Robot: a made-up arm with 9 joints. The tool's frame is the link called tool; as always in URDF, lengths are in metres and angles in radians.
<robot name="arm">
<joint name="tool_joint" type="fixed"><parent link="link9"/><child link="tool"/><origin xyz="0.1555 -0.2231 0.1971" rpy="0 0 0"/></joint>
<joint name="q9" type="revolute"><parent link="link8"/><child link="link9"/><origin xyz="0.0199 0.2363 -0.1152" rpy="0 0 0"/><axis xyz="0.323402 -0.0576 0.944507"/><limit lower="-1.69" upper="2.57" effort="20" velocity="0.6"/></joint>
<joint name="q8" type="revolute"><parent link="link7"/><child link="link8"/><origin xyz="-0.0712 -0.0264 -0.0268" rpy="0 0 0"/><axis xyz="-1 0 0"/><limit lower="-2.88" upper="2.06" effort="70" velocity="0.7"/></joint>
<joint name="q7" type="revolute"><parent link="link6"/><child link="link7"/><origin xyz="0.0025 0.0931 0.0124" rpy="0 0 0"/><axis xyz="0 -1 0"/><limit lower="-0.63" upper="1.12" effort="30" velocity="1"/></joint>
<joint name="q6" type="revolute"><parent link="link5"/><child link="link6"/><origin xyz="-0.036 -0.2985 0.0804" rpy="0 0 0"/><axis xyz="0 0 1"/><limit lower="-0.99" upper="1.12" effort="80" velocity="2.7"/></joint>
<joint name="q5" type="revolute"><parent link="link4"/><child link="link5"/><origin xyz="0.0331 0.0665 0.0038" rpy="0 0 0"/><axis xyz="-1 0 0"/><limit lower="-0.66" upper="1.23" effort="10" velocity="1.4"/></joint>
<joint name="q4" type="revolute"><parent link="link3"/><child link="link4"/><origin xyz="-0.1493 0.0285 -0.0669" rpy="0 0 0"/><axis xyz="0 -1 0"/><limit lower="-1.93" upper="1.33" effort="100" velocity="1.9"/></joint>
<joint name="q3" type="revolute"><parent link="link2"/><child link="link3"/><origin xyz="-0.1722 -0.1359 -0.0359" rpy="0 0 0"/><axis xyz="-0.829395 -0.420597 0.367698"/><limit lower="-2.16" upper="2.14" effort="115" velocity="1.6"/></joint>
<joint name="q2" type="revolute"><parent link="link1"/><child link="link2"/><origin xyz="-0.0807 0.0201 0.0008" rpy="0 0 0"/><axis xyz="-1 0 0"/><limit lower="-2.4" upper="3.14" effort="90" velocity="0.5"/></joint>
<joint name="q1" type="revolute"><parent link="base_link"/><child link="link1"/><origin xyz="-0.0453 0.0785 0.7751" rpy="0 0 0"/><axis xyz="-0.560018 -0.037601 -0.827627"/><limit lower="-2.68" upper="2.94" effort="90" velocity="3.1"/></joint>
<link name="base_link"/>
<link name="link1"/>
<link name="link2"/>
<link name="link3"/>
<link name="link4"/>
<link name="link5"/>
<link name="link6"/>
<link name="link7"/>
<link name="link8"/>
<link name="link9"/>
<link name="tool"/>
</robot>
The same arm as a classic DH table. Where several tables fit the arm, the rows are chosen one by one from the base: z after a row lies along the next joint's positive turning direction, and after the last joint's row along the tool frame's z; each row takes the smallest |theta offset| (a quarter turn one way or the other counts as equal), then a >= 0, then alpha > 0; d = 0 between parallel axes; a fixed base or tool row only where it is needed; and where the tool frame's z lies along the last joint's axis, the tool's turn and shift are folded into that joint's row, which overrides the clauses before.
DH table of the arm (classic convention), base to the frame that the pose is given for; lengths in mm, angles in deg. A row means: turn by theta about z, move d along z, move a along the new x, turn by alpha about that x. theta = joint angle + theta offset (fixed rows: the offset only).
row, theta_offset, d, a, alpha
base (fixed), -86.16, 834, -81.4, 145.86
q1, 4.64, 69.1, -20, -55.94
q2, -51.44, 137.2, 116.5, -33.96
q3, -46.51, 261.4, 121.7, -65.13
q4, 23.91, -145.7, -3.8, 90
q5, 90, 2.9, 298.5, -90
q6, 90, 92.8, 2.5, 90
q7, -90, -66.7, 26.8, 90
q8, 86.51, 7.1, -228.8, -108.87
q9, -10.68, 448.4, 192.4, 19.18
tool (fixed), 100.1, -355.6, 0, 0
Joint limits (deg, base to tool): -153.55..168.45 -137.51..179.91 -123.76..122.61 -110.58..76.2 -37.82..70.47 -56.72..64.17 -36.1..64.17 -165.01..118.03 -96.83..147.25

